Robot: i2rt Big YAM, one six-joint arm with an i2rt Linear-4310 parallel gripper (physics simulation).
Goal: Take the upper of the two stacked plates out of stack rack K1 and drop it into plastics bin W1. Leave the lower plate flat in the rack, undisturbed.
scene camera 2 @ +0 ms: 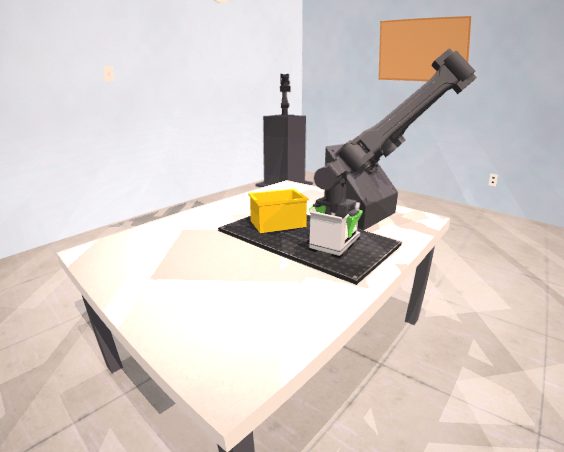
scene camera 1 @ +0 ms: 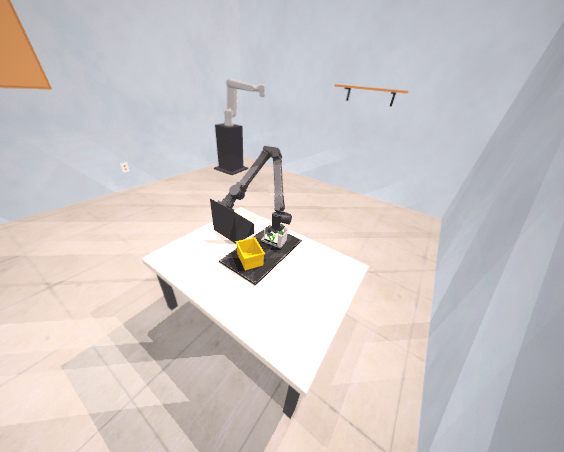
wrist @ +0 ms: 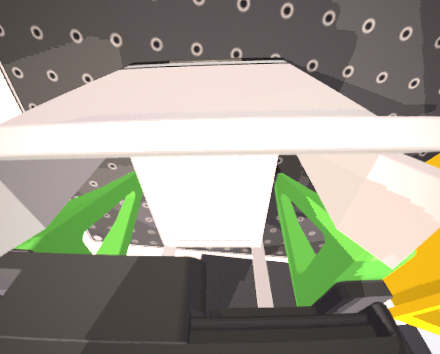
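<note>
Rack K1 is light grey with a tall wall and stands on the black board. A white plate surface lies in it in the wrist view; the two stacked plates cannot be told apart there and are hidden in the scene views. My gripper is open and empty. It points down into the rack, with one green finger on each side of the white plate surface. Yellow bin W1 stands upright on the same board beside the rack.
The black perforated board lies on the white table. The rack's tall wall and corner posts stand close around the fingers. A dark slanted block stands at the arm's base.
</note>
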